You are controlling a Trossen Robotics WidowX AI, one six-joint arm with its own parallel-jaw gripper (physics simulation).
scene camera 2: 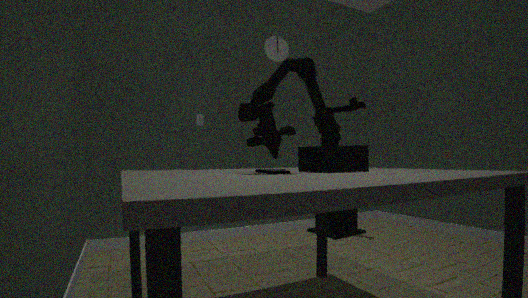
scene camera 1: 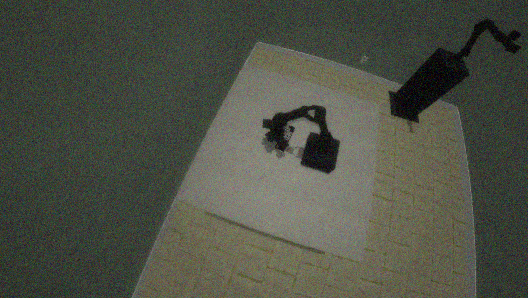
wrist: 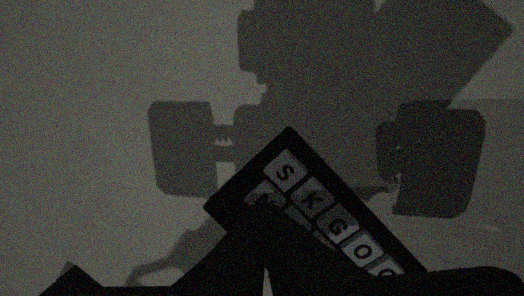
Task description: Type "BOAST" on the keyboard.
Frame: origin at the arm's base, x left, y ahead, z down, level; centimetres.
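Where they show: gripper, fingertip midpoint: (scene camera 2: 275, 158) (scene camera 1: 278, 144) (wrist: 262, 213); arm's base, link origin: (scene camera 2: 329, 146) (scene camera 1: 324, 146).
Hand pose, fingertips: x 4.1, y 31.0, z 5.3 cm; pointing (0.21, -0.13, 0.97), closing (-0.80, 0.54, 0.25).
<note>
Each offset is from my fingertips to the top centre of the thing. Level surfaces: height alone.
The black keyboard @(dz +4.2, dx -9.0, dy -3.6 cm) (scene camera 1: 288, 132) (scene camera 2: 272, 171) (wrist: 322, 176) with pale square keys lies flat on the table, slanting across the wrist view. The keys S @(dz +4.2, dx -0.2, dy +0.2 cm) (wrist: 285, 171), K @(dz +4.2, dx -2.3, dy -0.2 cm) (wrist: 312, 200), G @(dz +4.2, dx -4.3, dy -0.6 cm) (wrist: 339, 226) and O @(dz +4.2, dx -6.3, dy -1.0 cm) (wrist: 363, 251) show along its upper right edge there, with part of another key beyond O. My gripper (scene camera 2: 275, 156) (wrist: 262, 213) is shut and empty, pointing down a little above the keyboard, apart from it. In the wrist view its dark tips overlap the partly visible N key. The B, A and T keys are hidden behind the fingers or outside the wrist view.
The white table @(dz +5.8 cm) (scene camera 1: 270, 200) (scene camera 2: 200, 185) carries the arm's black base box (scene camera 1: 321, 152) (scene camera 2: 333, 159) beside the keyboard. Large arm shadows fall around the keyboard. A second arm on a tall dark pedestal (scene camera 1: 430, 82) stands on the floor beyond the table. A round clock (scene camera 2: 276, 48) hangs on the wall.
</note>
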